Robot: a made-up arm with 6 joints.
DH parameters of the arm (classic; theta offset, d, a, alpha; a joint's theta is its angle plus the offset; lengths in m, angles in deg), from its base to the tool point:
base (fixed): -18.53 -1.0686 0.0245 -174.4
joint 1: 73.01 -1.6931 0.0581 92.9
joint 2: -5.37 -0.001 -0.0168 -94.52
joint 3: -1.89 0.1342 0.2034 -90
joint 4: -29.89 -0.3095 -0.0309 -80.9
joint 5: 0 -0.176 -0.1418 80.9
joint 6: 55 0.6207 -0.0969 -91.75
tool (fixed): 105.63 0.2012 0 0
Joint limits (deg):
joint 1: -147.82..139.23
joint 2: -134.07..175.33
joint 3: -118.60..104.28
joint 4: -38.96..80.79
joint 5: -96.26..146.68
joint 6: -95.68..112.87
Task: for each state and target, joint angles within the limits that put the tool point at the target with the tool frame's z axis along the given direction. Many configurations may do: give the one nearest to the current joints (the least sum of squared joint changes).
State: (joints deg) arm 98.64 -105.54 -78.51 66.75 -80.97 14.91
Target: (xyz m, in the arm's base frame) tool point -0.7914 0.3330 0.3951 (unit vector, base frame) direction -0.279 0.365 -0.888
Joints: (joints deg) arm 98.85 -107.27 -84.72 64.13 -72.33 33.00
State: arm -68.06 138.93 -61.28 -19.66 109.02 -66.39
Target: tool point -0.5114 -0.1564 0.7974 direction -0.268 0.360 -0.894
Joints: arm -85.56 160.64 -40.04 -31.68 57.07 -33.71
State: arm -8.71 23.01 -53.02 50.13 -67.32 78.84
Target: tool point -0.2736 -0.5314 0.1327 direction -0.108 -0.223 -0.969
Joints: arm 2.06 -30.49 -57.17 39.91 -25.42 103.02
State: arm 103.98 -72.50 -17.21 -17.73 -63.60 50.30
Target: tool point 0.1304 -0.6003 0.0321 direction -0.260 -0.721 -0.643
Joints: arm 114.27 -74.87 -31.10 -24.38 -85.03 46.27
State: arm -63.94 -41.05 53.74 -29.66 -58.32 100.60
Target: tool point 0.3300 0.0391 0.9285 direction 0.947 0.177 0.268
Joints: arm -39.63 -1.54 78.07 -29.90 -50.97 74.86
